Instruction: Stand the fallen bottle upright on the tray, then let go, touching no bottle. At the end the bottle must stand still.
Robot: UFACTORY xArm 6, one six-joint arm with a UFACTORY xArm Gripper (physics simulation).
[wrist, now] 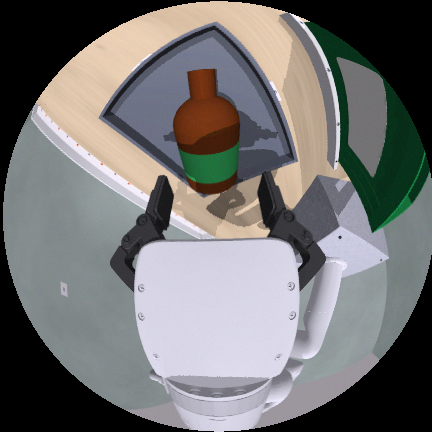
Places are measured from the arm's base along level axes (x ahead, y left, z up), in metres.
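Pixels of known places: gripper, fingertip midpoint: (214, 181); arm's base, link origin: (329, 264).
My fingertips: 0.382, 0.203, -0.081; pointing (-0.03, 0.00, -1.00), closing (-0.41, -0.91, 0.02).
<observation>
For each thing: its top centre in the pictures, then the offset to it from my fingertips, as dx, dy, dz. "*": a spot on its surface instead.
- brown bottle, top centre: (205, 145) +0.024, -0.004, -0.027
- grey tray, surface spot: (150, 75) * +0.128, +0.021, -0.101
- white-edged rail, top centre: (335, 97) +0.028, -0.190, -0.076
A brown bottle (206, 127) with a green band lies on its side on the grey tray (150, 75), its neck toward the top of the view and its base toward my gripper. Its base end shows over the tray's near corner. My gripper (214, 181) is open, with nothing held. Its fingertips show to the left and right of the bottle's base end, with a gap on each side. How far the fingers are above the bottle is hard to tell from this view.
A green crate (357, 200) stands at the right behind a white-edged rail (336, 100). A grey box-shaped block (345, 240) is at the right, near the robot's white arm. The wooden table (70, 95) has a white perforated edge strip (95, 157) on the left.
</observation>
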